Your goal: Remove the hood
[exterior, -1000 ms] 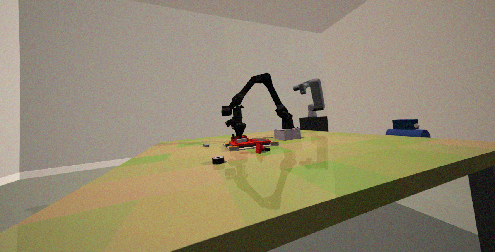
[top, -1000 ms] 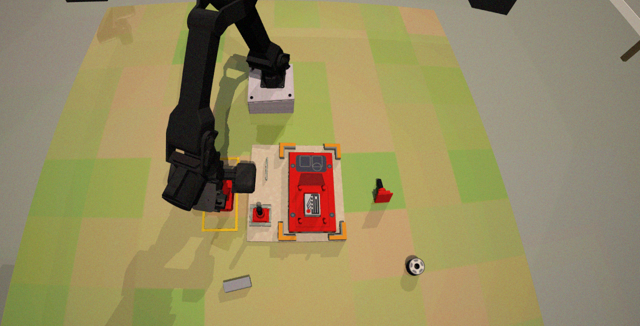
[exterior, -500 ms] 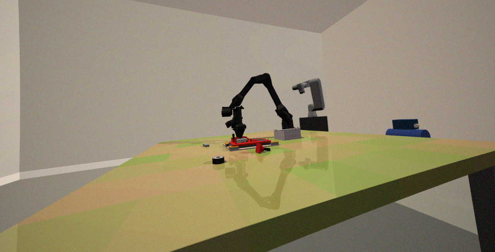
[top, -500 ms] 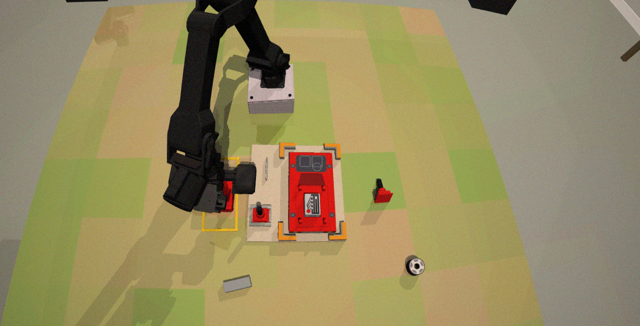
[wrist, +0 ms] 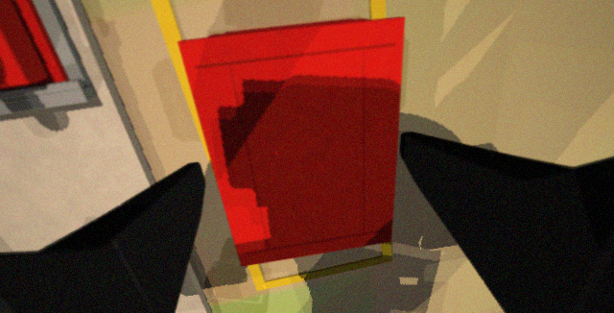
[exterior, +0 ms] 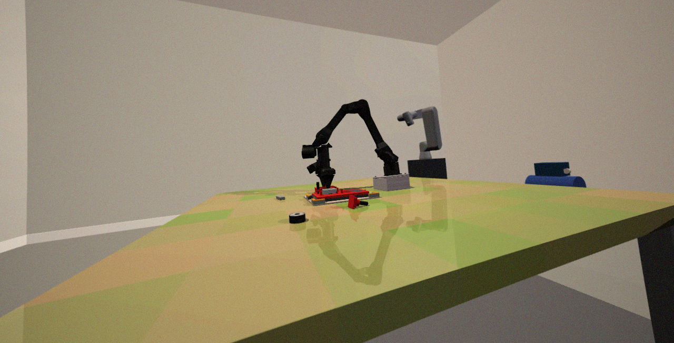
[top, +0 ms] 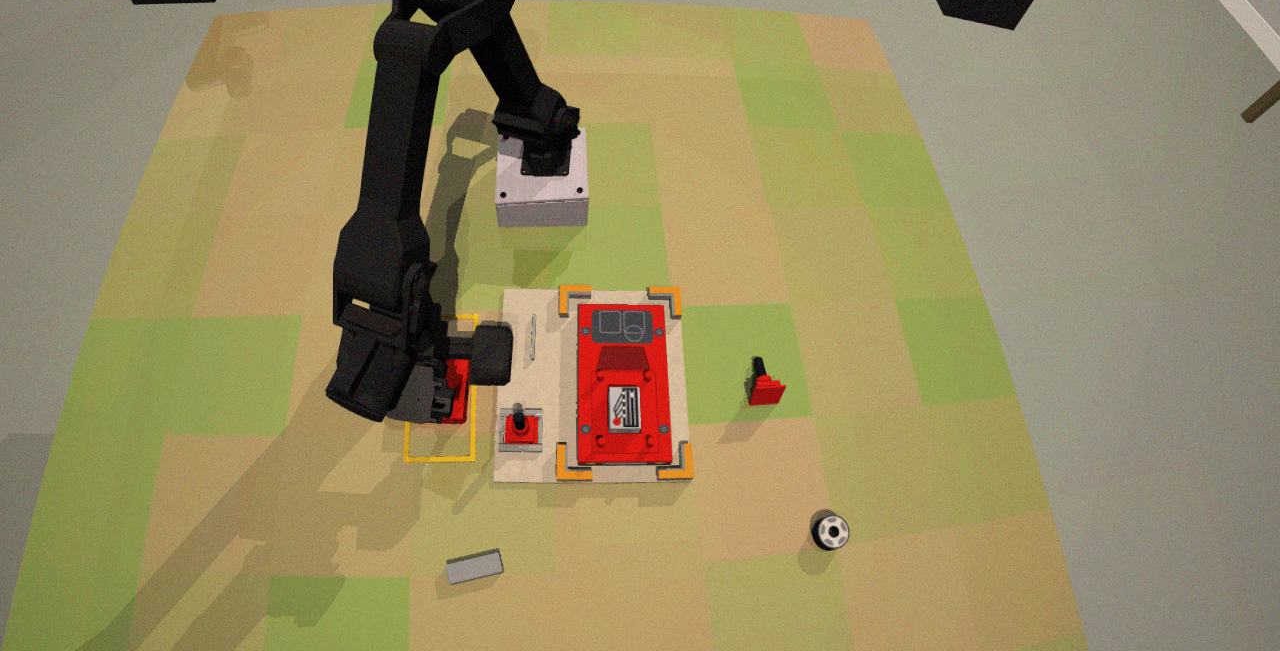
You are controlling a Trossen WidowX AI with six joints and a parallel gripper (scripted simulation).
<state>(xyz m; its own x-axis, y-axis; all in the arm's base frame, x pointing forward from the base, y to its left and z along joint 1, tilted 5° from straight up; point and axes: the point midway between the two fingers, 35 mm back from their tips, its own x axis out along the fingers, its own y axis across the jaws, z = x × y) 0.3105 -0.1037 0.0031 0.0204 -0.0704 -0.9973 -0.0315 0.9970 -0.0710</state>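
Now: gripper tip right at the red hood.
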